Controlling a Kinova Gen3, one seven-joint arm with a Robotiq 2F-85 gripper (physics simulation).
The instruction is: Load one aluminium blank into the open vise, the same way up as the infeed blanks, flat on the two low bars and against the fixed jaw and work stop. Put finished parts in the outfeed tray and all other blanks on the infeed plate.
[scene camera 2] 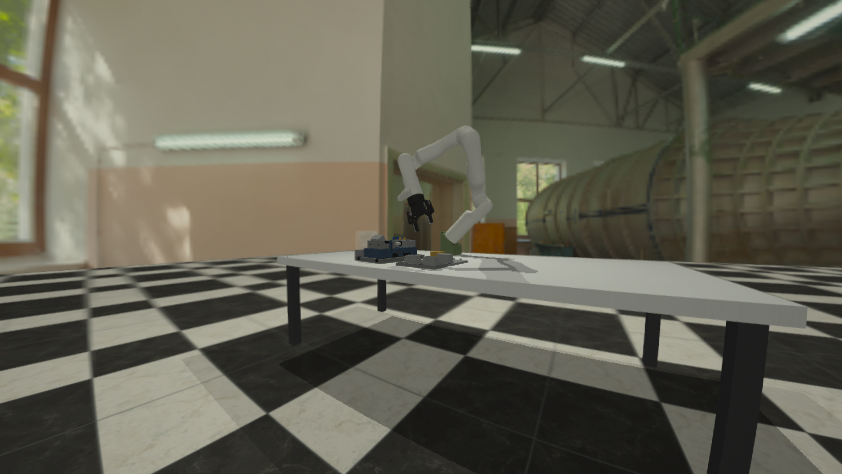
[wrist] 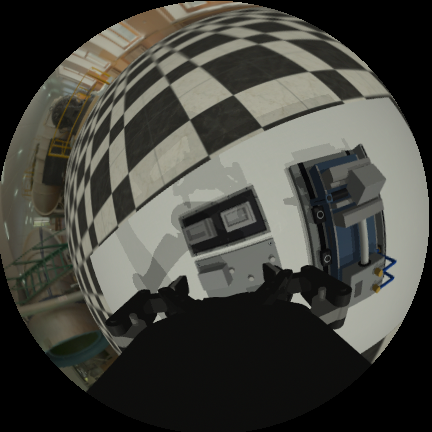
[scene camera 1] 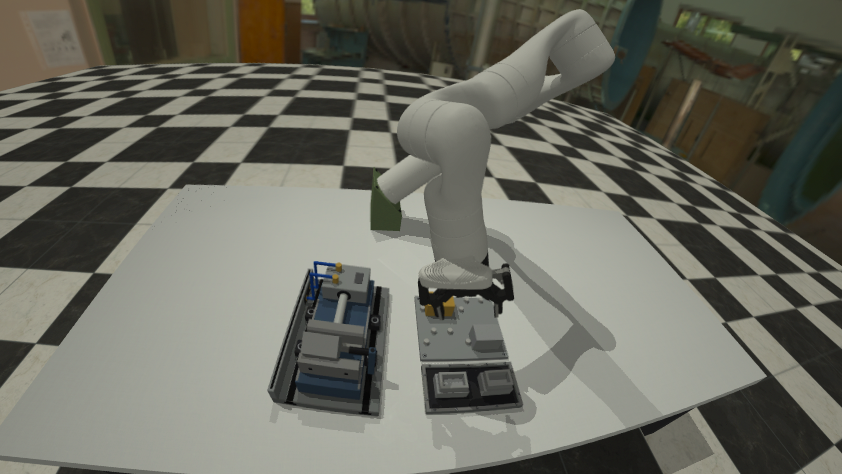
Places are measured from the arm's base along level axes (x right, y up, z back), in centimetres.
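Pixels of known places: gripper, fingertip midpoint: point(scene camera 2: 423, 228) point(wrist: 224, 278) point(scene camera 1: 469, 314); arm's base at its link origin: point(scene camera 2: 450, 238) point(scene camera 1: 387, 190).
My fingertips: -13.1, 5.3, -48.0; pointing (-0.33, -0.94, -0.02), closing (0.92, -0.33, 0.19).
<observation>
Ahead of a thing's pixels: the offset from my fingertips to its top centre, as dx, dy, dz. "*": to the spot under its first point.
My gripper point(scene camera 1: 470, 312) point(scene camera 2: 423, 224) point(wrist: 224, 278) is open and empty, above the infeed plate @[-3.6, -14.6, +8.4] point(scene camera 1: 438, 347) point(wrist: 250, 260). On that plate, a plain grey block @[-8.1, -11.0, +4.0] point(scene camera 1: 487, 336) point(wrist: 214, 279) sits at the front right corner. A yellow-orange block @[+1.0, -11.0, +13.1] point(scene camera 1: 449, 306) sits at the back left, partly behind a finger in scene camera 1 and hidden in the wrist view. The blue and grey vise @[+22.7, -5.5, +3.9] point(scene camera 1: 329, 385) point(scene camera 2: 385, 250) point(wrist: 352, 240) holds a grey block @[+24.4, -3.0, -3.1] point(scene camera 1: 321, 345) point(wrist: 366, 185) near its front jaw, standing above the jaw tops; its underside contact is hidden. The outfeed tray point(scene camera 1: 474, 385) point(wrist: 219, 230) holds two pocketed grey parts @[* +1.1, -12.7, -6.6] point(scene camera 1: 451, 383) @[* -7.9, -12.7, -6.7] point(scene camera 1: 496, 381).
The vise stands left of the plate in scene camera 1, with blue pipes @[* +27.7, -4.6, +11.8] point(scene camera 1: 314, 276) point(wrist: 390, 270) and brass fittings at its back. A dark stop arm point(scene camera 1: 371, 359) rises on its right side. Round pegs stand on the plate. The green robot base point(scene camera 1: 385, 209) is behind.
</observation>
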